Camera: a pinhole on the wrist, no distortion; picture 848 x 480 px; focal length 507.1 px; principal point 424.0 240.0 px. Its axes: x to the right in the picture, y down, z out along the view. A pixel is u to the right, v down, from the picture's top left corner.
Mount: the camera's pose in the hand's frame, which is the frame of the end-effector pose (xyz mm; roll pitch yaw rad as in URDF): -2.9 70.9 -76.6 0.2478 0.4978 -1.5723
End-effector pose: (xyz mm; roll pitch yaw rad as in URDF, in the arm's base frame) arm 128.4 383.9 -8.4 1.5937 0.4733 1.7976
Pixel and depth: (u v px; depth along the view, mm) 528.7 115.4 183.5
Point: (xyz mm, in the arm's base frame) 200.8 296.6 -4.9
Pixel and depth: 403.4 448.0 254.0
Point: 288.5 428.3 -72.4
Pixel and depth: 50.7 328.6 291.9
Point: 402.8 476.8 102.7
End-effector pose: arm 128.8 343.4 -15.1 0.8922 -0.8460 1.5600
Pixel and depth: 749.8 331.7 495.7
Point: 577.7 474.7 -186.9
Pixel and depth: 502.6 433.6 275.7
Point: 320.8 348.8 20.1
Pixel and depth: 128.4 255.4 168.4
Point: 167.4 217.2 43.9
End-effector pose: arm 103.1 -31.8 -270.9 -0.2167 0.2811 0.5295
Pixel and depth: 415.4 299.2 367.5
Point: 145.1 -56.9 -2.9
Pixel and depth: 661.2 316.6 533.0
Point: 311.2 -298.8 86.9
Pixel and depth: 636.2 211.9 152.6
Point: 95.2 -93.2 -226.3
